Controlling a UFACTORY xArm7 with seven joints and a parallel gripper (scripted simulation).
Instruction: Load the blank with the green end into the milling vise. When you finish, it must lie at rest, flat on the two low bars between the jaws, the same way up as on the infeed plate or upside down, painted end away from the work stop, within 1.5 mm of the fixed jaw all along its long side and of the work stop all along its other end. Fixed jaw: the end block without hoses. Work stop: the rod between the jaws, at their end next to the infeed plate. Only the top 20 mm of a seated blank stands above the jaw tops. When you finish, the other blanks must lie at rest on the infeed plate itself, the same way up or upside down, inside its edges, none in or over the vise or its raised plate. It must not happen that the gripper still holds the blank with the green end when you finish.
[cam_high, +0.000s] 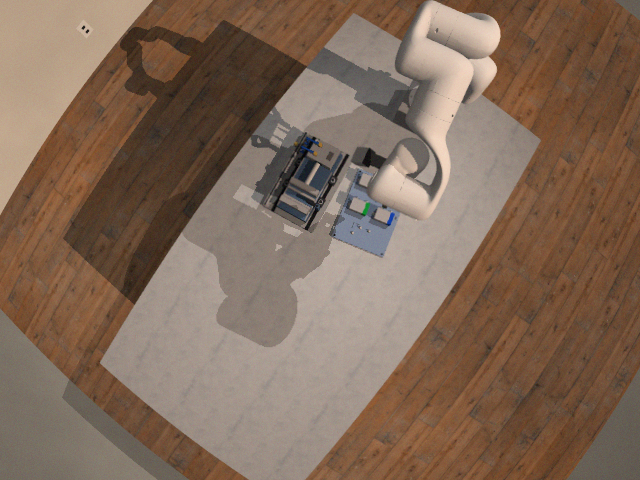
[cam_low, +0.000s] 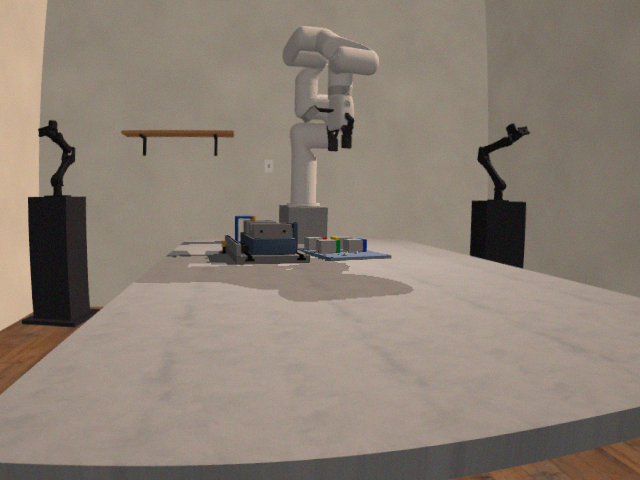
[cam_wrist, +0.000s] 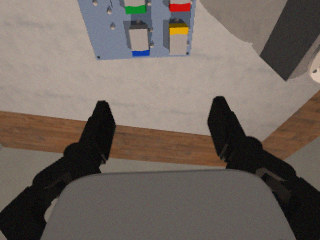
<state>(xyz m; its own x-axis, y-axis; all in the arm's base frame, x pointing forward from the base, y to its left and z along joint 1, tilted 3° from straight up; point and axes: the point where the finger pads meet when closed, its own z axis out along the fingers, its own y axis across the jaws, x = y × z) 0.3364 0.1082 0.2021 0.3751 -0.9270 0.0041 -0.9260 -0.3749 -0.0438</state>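
Now: the green-ended blank 6 cm ahead of my hand, 3 cm to the right of it and 30 cm below it. From my hand the other things lie so: yellow-ended blank (6 cm behind, 2 cm to the left, 30 cm below); red-ended blank (2 cm behind, 7 cm to the right, 30 cm below); blue-ended blank (3 cm ahead, 5 cm to the left, 30 cm below).
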